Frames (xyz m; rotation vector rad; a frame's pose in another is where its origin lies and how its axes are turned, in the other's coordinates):
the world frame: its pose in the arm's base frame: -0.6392 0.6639 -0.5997 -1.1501 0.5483 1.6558
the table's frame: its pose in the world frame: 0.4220 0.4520 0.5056 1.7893 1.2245 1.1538
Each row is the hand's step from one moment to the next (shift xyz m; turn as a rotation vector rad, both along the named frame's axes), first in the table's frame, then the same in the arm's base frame.
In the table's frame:
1: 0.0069 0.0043 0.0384 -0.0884 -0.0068 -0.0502
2: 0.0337 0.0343 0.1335 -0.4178 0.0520 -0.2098
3: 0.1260 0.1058 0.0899 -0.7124 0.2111 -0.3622
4: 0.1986 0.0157 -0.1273 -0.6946 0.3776 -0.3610
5: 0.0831 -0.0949 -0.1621 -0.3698 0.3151 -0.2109
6: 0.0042 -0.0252 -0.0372 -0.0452 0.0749 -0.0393
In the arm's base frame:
1: -0.0008 0.0097 -0.0380 0.0792 -0.0090 0.0635
2: -0.0141 0.0521 -0.1312 0.3715 0.0447 0.2850
3: -0.1181 0.1104 -0.0950 0.6223 0.1964 0.5074
4: -0.2175 -0.0159 0.0914 0.5908 0.3597 0.5263
5: -0.1002 -0.1233 0.1302 0.3017 0.3012 0.3143
6: -0.0081 -0.0308 0.0320 0.0315 0.0707 0.0567

